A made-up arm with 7 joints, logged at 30 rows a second.
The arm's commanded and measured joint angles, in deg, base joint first. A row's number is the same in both.
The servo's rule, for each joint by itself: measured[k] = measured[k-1] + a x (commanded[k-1-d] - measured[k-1]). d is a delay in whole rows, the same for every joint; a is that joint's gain. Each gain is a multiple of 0.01, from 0.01 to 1. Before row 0 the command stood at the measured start. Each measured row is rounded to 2 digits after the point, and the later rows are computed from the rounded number. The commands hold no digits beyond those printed.
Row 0, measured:
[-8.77 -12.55 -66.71 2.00 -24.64 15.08 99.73]
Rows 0 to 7, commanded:
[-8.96 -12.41 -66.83 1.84 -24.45 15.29 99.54]
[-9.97 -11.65 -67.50 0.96 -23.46 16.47 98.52]
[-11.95 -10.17 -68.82 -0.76 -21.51 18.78 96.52]
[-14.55 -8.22 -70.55 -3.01 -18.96 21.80 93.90]
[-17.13 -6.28 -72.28 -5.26 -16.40 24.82 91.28]
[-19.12 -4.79 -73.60 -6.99 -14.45 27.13 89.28]
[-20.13 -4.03 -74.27 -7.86 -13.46 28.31 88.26]
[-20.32 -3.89 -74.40 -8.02 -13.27 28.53 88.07]
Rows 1 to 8, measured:
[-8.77 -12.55 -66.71 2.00 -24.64 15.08 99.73]
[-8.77 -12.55 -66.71 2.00 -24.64 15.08 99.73]
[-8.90 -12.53 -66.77 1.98 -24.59 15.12 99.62]
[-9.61 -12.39 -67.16 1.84 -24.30 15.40 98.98]
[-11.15 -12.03 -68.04 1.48 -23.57 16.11 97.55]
[-13.39 -11.42 -69.37 0.85 -22.37 17.30 95.43]
[-15.86 -10.60 -70.91 -0.01 -20.82 18.88 93.02]
[-18.01 -9.67 -72.34 -0.99 -19.16 20.61 90.85]
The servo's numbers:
d 2
a 0.66 0.16 0.53 0.14 0.26 0.21 0.58

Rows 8 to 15, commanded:
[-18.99 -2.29 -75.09 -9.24 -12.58 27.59 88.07]
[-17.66 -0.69 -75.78 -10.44 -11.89 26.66 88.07]
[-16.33 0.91 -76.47 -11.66 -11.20 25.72 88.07]
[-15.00 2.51 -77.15 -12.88 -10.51 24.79 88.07]
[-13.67 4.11 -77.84 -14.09 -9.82 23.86 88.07]
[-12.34 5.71 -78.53 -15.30 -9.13 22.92 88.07]
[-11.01 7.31 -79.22 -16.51 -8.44 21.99 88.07]
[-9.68 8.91 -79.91 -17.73 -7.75 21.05 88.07]
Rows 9 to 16, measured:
[-19.41 -8.77 -73.36 -1.95 -17.68 22.23 89.35]
[-20.01 -7.99 -73.91 -2.80 -16.53 23.55 88.61]
[-19.34 -7.08 -74.54 -3.70 -15.50 24.40 88.30]
[-18.23 -6.06 -75.20 -4.64 -14.56 24.87 88.17]
[-16.98 -4.94 -75.87 -5.62 -13.69 25.05 88.11]
[-15.67 -3.75 -76.55 -6.64 -12.86 25.00 88.09]
[-14.35 -2.49 -77.23 -7.68 -12.07 24.76 88.08]
[-13.02 -1.18 -77.92 -8.75 -11.31 24.37 88.07]

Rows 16 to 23, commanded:
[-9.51 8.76 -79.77 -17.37 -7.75 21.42 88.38]
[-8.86 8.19 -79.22 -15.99 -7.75 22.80 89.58]
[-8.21 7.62 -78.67 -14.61 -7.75 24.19 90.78]
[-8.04 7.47 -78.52 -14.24 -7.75 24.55 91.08]
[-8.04 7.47 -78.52 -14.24 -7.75 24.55 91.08]
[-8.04 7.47 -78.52 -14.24 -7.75 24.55 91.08]
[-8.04 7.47 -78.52 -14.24 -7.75 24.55 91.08]
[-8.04 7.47 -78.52 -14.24 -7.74 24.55 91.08]
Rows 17 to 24, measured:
[-11.69 0.18 -78.61 -9.84 -10.56 23.87 88.07]
[-10.36 1.58 -79.30 -10.94 -9.83 23.28 88.07]
[-9.80 2.73 -79.55 -11.84 -9.29 22.89 88.25]
[-9.18 3.60 -79.38 -12.42 -8.89 22.87 89.02]
[-8.54 4.24 -79.00 -12.73 -8.59 23.15 90.04]
[-8.21 4.76 -78.75 -12.94 -8.37 23.44 90.64]
[-8.10 5.19 -78.63 -13.12 -8.21 23.67 90.90]
[-8.06 5.55 -78.57 -13.28 -8.09 23.85 91.00]

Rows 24 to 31, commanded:
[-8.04 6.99 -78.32 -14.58 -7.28 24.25 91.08]
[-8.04 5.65 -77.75 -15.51 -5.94 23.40 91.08]
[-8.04 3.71 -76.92 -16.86 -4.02 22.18 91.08]
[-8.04 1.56 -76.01 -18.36 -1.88 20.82 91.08]
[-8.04 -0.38 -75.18 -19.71 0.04 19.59 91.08]
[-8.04 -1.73 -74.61 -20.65 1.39 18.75 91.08]
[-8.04 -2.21 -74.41 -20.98 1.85 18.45 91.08]
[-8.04 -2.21 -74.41 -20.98 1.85 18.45 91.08]
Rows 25 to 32, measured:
[-8.05 5.86 -78.54 -13.41 -8.00 24.00 91.05]
[-8.04 6.12 -78.53 -13.53 -7.93 24.12 91.07]
[-8.04 6.26 -78.42 -13.68 -7.76 24.15 91.08]
[-8.04 6.16 -78.06 -13.94 -7.29 23.99 91.08]
[-8.04 5.77 -77.46 -14.35 -6.44 23.61 91.08]
[-8.04 5.10 -76.69 -14.91 -5.25 23.02 91.08]
[-8.04 4.22 -75.89 -15.58 -3.87 22.30 91.08]
[-8.04 3.27 -75.21 -16.29 -2.50 21.55 91.08]

